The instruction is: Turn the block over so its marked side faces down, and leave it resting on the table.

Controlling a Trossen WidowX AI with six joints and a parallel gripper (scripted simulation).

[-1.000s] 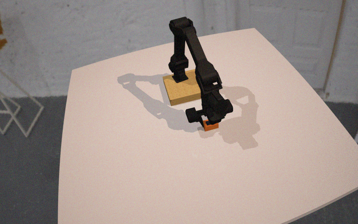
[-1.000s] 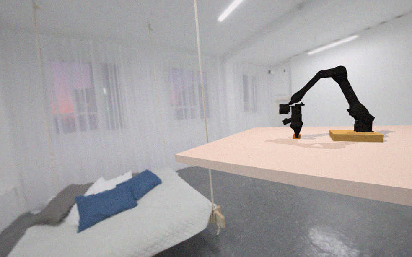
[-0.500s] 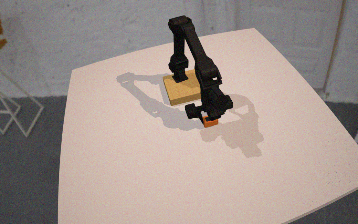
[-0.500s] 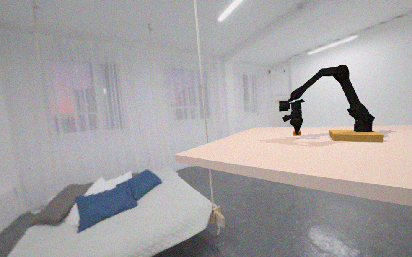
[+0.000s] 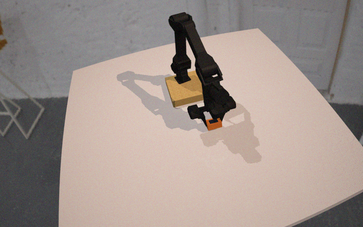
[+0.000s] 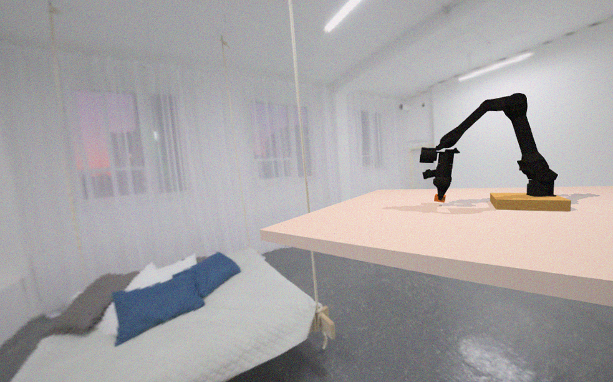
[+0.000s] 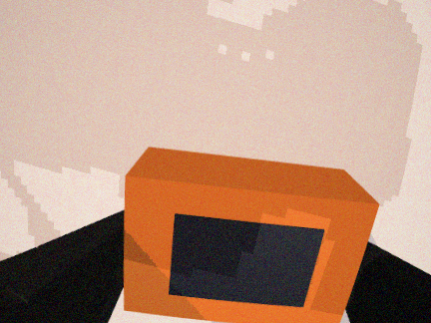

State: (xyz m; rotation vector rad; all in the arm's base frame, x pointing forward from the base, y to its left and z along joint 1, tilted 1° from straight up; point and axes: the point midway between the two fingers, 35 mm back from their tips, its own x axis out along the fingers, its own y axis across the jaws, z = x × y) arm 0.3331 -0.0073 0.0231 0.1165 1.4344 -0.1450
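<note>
Right now the orange block is 1 cm above my gripper tip.
</note>
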